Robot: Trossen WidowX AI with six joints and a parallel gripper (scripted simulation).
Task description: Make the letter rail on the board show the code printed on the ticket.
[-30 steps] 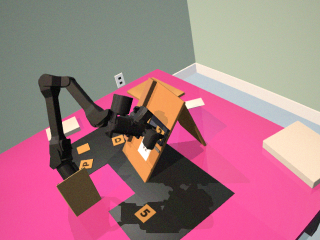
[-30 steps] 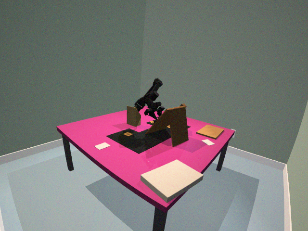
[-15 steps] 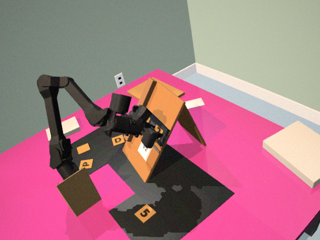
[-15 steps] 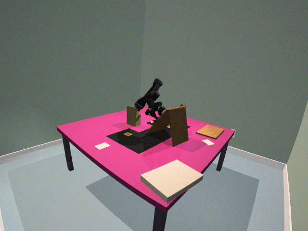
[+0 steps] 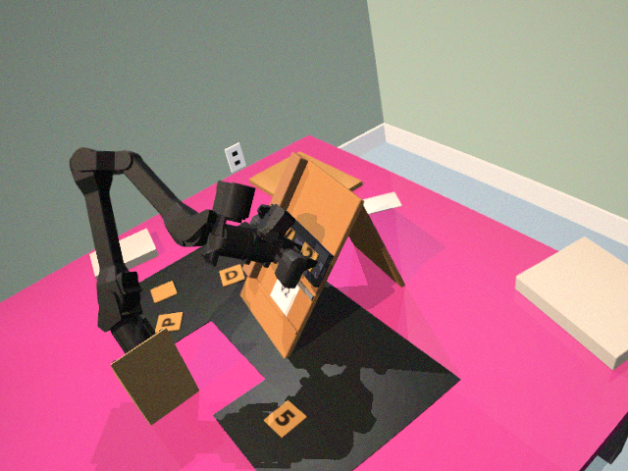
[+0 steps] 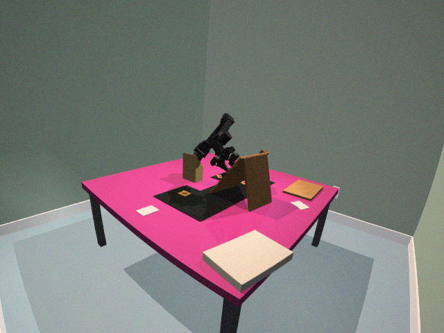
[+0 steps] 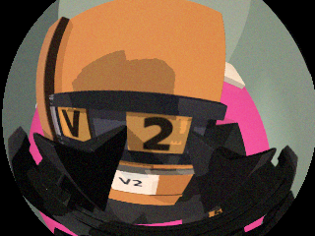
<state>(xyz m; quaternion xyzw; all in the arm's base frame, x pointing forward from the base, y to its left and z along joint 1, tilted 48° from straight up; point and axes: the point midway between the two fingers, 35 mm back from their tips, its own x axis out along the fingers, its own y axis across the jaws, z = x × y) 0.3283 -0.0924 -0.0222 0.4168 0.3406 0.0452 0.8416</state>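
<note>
Now: the white ticket 80 mm below my gripper tip, 50 mm behind it and 40 mm to the left of it. The rest, counted from my gripper tip: white block 600 mm to the left, 220 mm behind, 150 mm below; then orange flat panel 450 mm to the left, 320 mm ahead, 160 mm below; then black mat 160 mm below, 150 mm behind, 70 mm to the left.
</note>
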